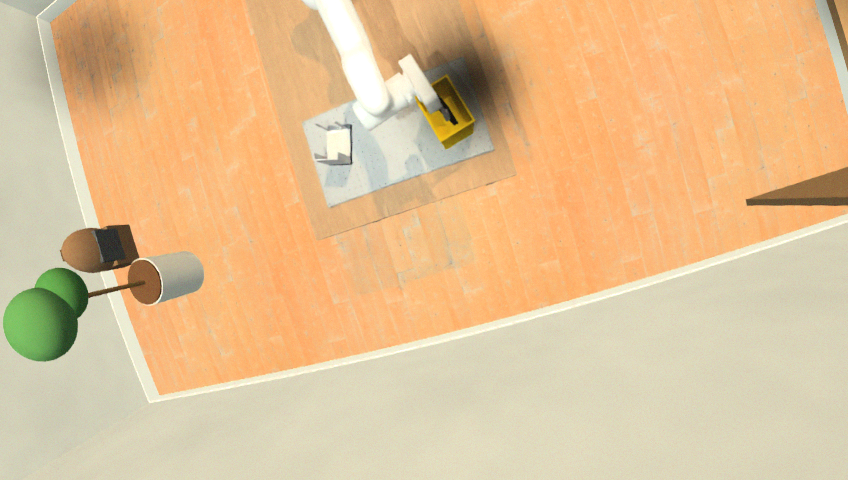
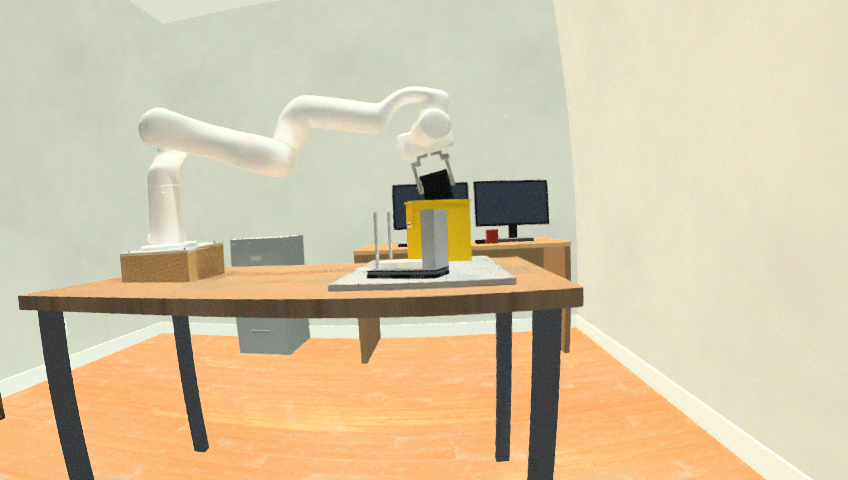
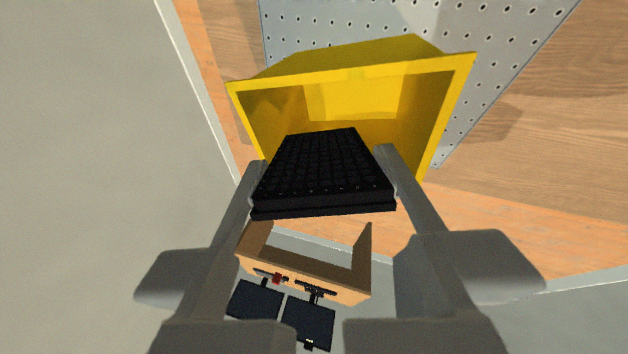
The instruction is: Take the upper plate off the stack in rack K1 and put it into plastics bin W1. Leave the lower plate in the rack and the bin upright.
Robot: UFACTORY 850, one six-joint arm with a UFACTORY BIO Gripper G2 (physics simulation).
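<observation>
My gripper (image 1: 447, 113) (image 2: 436, 187) (image 3: 321, 162) is shut on the black upper plate (image 2: 436, 182) (image 3: 322, 170), one finger on each side edge. The plate is tilted, its far end over the open mouth of yellow bin W1 (image 1: 459, 136) (image 2: 458, 231) (image 3: 350, 75). Whether plate and bin touch is unclear. The bin stands upright. Rack K1 (image 1: 342, 161) (image 2: 434, 237) stands apart from it, with a tall grey panel, thin posts and a dark low base. A pale flat square (image 1: 338, 141) lies in the rack, apparently the lower plate; its edges are hard to tell.
The rack and bin stand on a grey perforated board (image 1: 392, 160) (image 2: 487, 276) (image 3: 345, 12) on the wooden table (image 1: 380, 205) (image 2: 297, 303) (image 3: 575, 150). The rack's posts (image 2: 376, 237) rise beside its base. A desk (image 2: 556, 246) with monitors (image 2: 510, 202) stands behind.
</observation>
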